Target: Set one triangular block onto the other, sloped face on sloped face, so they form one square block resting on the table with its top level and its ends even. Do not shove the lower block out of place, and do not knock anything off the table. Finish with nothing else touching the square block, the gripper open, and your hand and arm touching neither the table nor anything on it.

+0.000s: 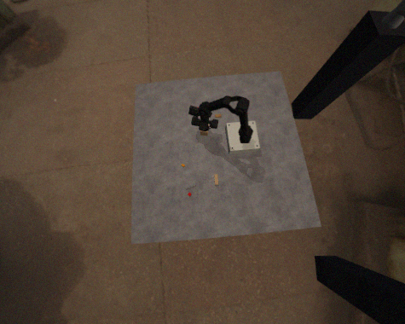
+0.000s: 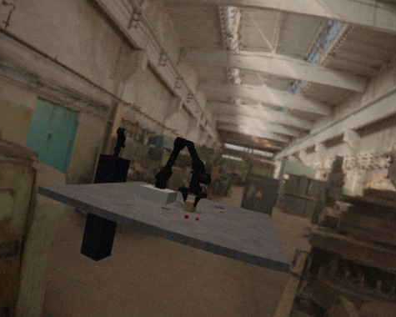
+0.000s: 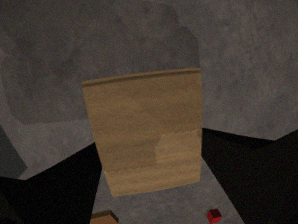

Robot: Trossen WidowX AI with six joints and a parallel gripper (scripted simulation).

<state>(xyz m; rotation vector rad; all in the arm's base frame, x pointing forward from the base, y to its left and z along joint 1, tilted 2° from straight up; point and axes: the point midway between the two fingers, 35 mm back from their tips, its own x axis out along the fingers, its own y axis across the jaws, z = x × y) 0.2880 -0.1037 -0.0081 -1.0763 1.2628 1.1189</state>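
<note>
Right now the tan triangular block is 10 mm to the right of my gripper tip and 10 mm above it. Round my gripper tip: orange bit 290 mm to the left, 160 mm ahead, 40 mm below.
</note>
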